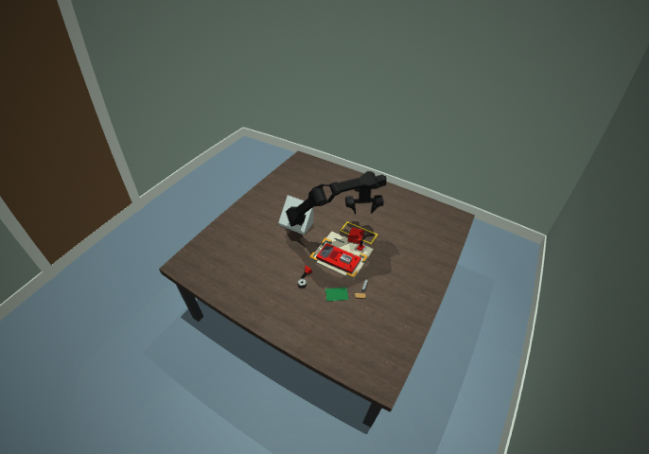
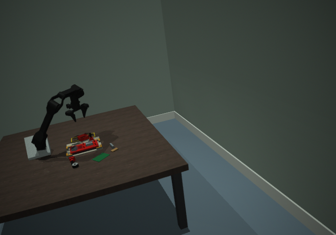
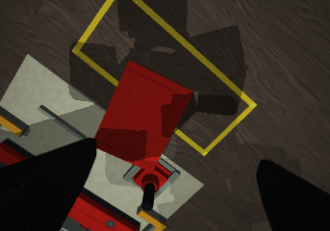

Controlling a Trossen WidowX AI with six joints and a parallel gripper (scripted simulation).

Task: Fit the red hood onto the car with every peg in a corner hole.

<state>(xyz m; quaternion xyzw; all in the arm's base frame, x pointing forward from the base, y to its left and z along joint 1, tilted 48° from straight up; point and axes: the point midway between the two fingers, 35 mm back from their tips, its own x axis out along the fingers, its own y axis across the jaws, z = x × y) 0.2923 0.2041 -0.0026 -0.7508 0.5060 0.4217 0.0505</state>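
My gripper tip is now 13 cm above the red hood, 4 cm to the left of it and 1 cm past it. Also, from my gripper tip: tan block (36 cm to the right, 20 cm ahead, 14 cm below); green plate (41 cm to the right, 15 cm below, 10 cm ahead); grey piece (30 cm to the right, 19 cm ahead, 14 cm below).
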